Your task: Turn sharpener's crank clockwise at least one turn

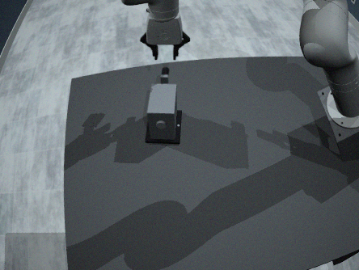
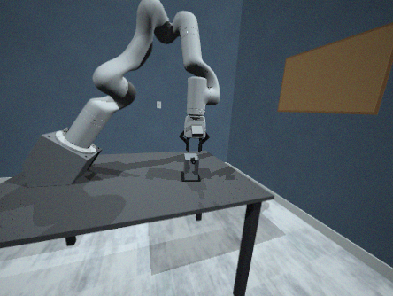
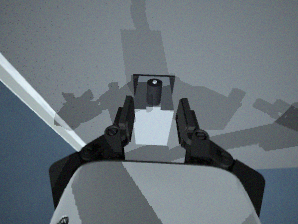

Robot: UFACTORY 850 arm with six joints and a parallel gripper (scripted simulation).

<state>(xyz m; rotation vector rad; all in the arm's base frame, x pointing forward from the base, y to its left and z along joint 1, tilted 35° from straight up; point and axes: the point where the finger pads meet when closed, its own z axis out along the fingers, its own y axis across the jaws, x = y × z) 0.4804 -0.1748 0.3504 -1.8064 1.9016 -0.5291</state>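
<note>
The crank knob is 7 cm below my hand and 2 cm to the left of it.
</note>
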